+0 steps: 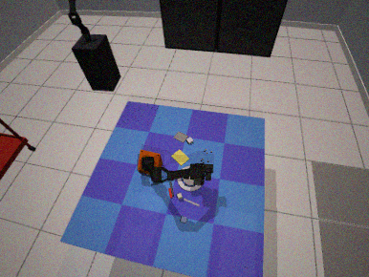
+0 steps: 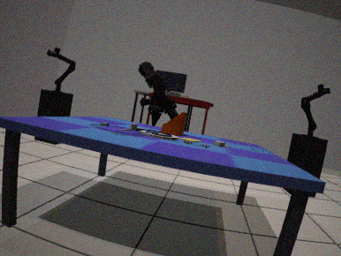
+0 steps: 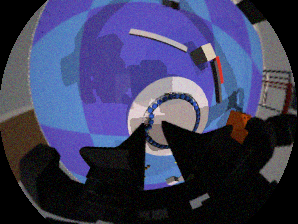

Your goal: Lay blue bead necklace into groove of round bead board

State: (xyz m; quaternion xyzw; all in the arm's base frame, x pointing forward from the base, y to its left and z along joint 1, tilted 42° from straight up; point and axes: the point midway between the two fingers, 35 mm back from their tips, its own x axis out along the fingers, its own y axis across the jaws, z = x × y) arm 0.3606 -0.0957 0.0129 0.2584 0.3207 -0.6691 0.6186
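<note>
Right now the round white bead board is 50 mm behind my gripper tip, 30 mm to the left of it and 40 mm below it. From my gripper tip the other things lie so: red-handled tool 180 mm behind, 90 mm to the right, 50 mm below; then yellow card 160 mm behind, 200 mm to the left, 50 mm below; then thin pale stick 20 mm behind, 150 mm to the right, 50 mm below.
</note>
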